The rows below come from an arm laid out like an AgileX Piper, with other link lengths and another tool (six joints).
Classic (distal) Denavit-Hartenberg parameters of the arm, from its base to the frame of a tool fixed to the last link. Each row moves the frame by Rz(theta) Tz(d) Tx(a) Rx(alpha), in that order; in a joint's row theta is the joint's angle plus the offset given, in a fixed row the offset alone. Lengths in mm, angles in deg.
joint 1: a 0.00, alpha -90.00, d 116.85, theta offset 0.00
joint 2: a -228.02, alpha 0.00, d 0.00, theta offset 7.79
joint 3: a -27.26, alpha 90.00, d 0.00, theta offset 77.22
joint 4: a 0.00, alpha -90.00, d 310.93, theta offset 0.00
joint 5: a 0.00, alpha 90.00, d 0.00, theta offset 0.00
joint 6: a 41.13, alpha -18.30, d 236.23, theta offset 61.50
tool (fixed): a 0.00, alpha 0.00, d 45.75, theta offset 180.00
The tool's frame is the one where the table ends.
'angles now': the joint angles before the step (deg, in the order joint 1, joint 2, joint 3, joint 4, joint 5, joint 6). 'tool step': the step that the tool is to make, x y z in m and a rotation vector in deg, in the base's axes. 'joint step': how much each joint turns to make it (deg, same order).
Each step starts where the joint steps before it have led.
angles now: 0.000 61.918 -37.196 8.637 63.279 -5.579
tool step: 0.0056 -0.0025 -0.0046 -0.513 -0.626 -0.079
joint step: -0.010 1.090 -0.012 -0.452 -1.721 -0.011
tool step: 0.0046 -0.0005 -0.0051 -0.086 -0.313 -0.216
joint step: 0.005 1.280 0.016 -0.002 -1.626 0.007
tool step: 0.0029 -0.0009 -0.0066 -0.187 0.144 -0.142
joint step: 0.015 1.581 -0.013 -0.120 -1.440 0.016
